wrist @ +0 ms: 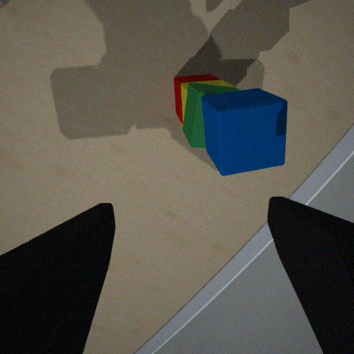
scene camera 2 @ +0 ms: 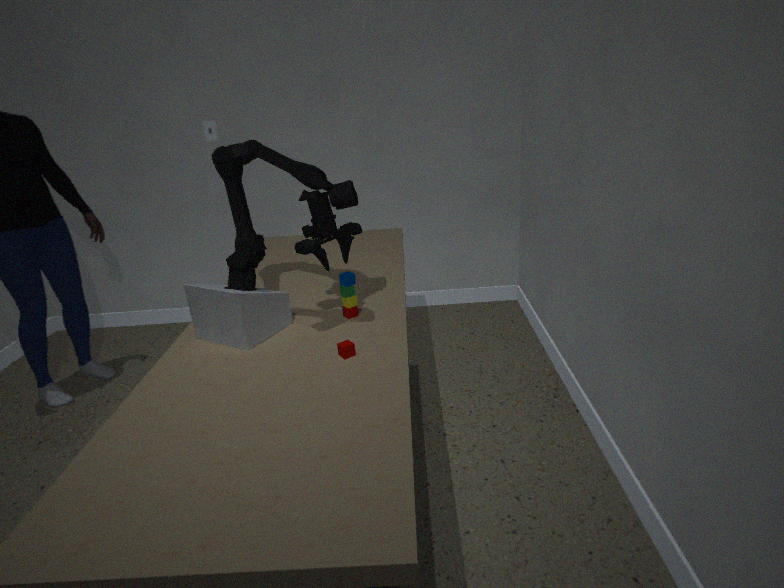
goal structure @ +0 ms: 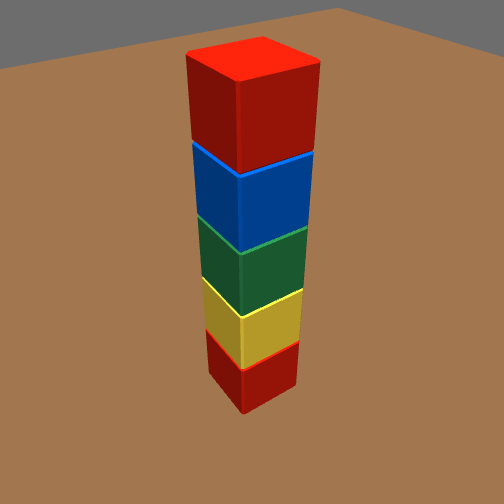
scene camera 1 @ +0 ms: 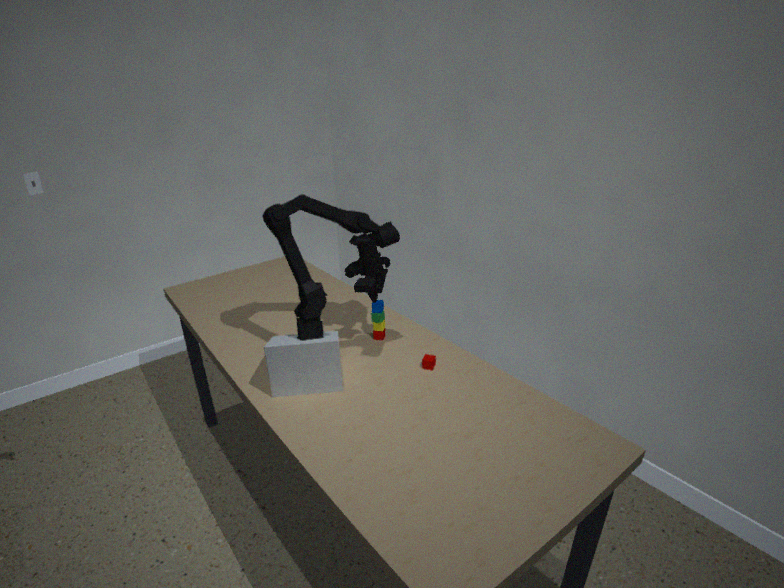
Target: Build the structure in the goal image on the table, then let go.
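Pixels of known places: gripper, between the fingertips: [scene camera 2: 337, 267] [scene camera 1: 377, 297]; arm's base, origin of its link: [scene camera 2: 240, 289] [scene camera 1: 310, 337].
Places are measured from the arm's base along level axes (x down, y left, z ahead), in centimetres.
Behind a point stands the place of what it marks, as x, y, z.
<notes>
Four cubes stand in one upright stack: red [scene camera 1: 378, 336] {11.9, 11.4, 25.7} [scene camera 2: 350, 312] {11.3, 11.0, 27.3} [wrist: 177, 100] at the bottom, then yellow [scene camera 1: 378, 327] {8.6, 11.5, 25.9} [scene camera 2: 349, 302] {8.1, 11.0, 27.3}, green [scene camera 1: 378, 317] {4.6, 10.9, 25.8} [scene camera 2: 347, 291] {4.8, 11.2, 27.0} [wrist: 195, 122] and blue [scene camera 1: 378, 306] {1.0, 11.6, 26.3} [scene camera 2: 347, 279] {1.2, 11.4, 27.4} [wrist: 245, 132] on top. The green cube looks turned a little against the others. A second red cube [scene camera 1: 428, 362] {10.7, -12.0, 31.9} [scene camera 2: 346, 349] {10.7, -12.3, 33.5} lies apart on the table. My gripper [scene camera 1: 374, 298] {-3.1, 9.8, 25.4} [scene camera 2: 336, 265] {-3.1, 9.8, 25.4} [wrist: 191, 211] is open and empty, above and a little to one side of the stack, touching no cube.
The table [scene camera 1: 443, 455] {13.2, -46.0, 17.6} [scene camera 2: 253, 455] {13.2, -49.9, 26.7} has a long edge beside the stack, near the wall. The arm stands on a pale block [scene camera 1: 305, 367] {4.2, -8.0, -4.1} [scene camera 2: 240, 316] {3.2, -10.7, 5.0}. In scene camera 2, a person [scene camera 2: 25, 170] stands behind the table at the left.
</notes>
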